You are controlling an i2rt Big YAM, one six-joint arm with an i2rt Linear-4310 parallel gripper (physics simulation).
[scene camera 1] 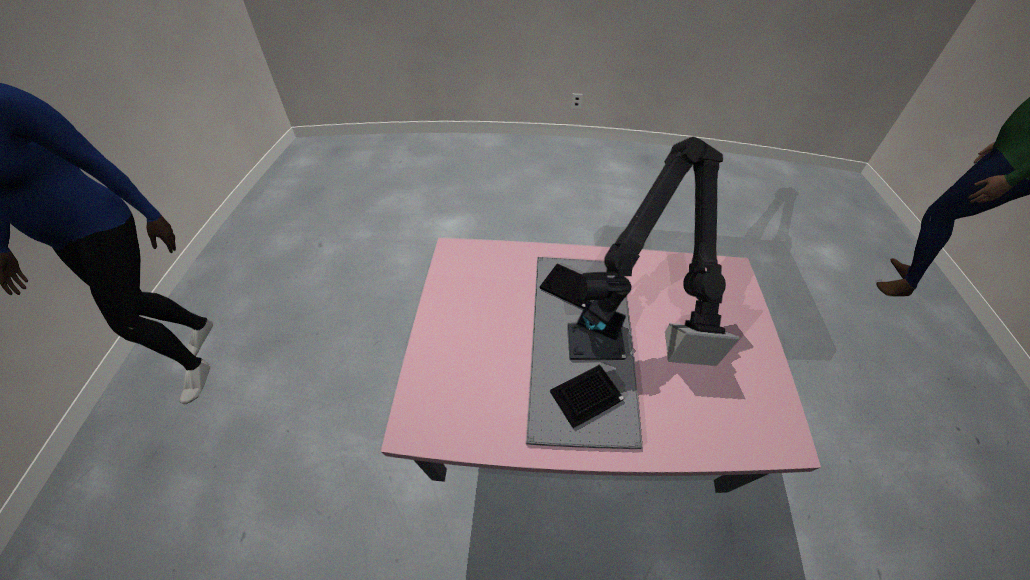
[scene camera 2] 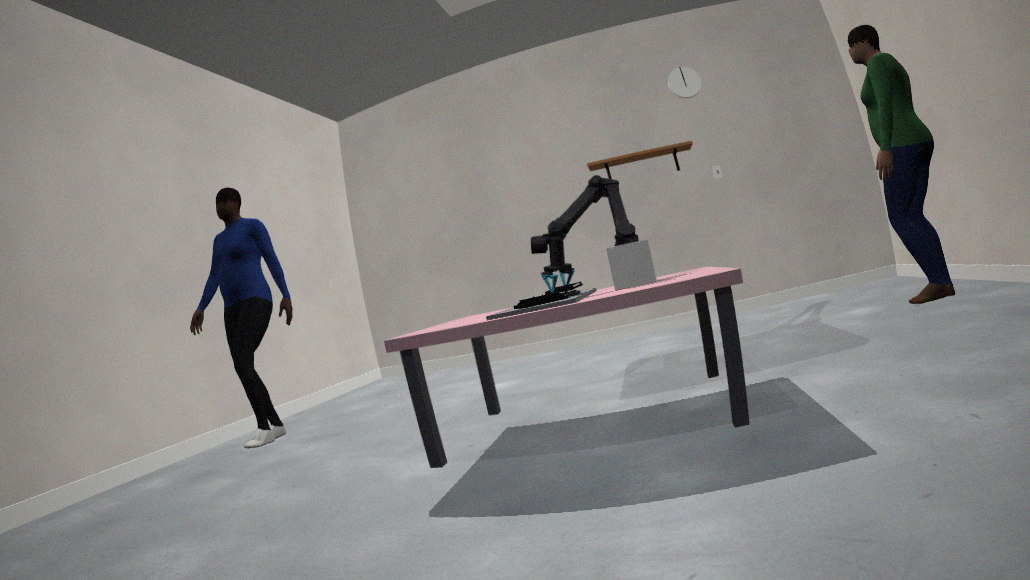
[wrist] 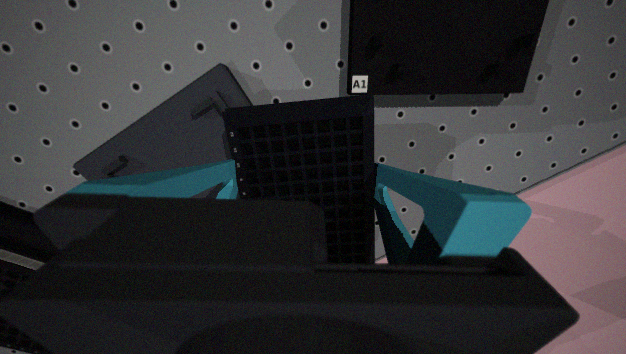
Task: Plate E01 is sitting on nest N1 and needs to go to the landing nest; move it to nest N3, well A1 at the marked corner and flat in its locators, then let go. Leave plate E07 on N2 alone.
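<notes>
My gripper point(scene camera 1: 595, 323) point(scene camera 2: 558, 288) point(wrist: 306, 170), with teal fingers, is shut on the black well plate E01 point(wrist: 300, 150) point(scene camera 1: 614, 327) by its two sides. The plate hangs low over the board, between a black nest point(scene camera 1: 562, 282) point(wrist: 440, 45) and the dark grey nest point(scene camera 1: 596, 344) point(wrist: 160, 130), overlapping the grey nest's edge in both views. The black nest's A1 label point(wrist: 359, 84) lies beside the plate's far corner. The grey nest shows bare locators. Another black plate point(scene camera 1: 587, 394), apparently E07, sits at the front end. Nest numbers are not legible.
The nests stand on a grey perforated board point(scene camera 1: 547, 432) point(wrist: 200, 25) on the pink table point(scene camera 1: 461, 360) point(scene camera 2: 648, 292). The arm's grey base block point(scene camera 1: 699, 347) point(scene camera 2: 631, 265) stands right of the board. Two people, in blue point(scene camera 2: 241, 252) and green point(scene camera 2: 893, 100), stand away from the table.
</notes>
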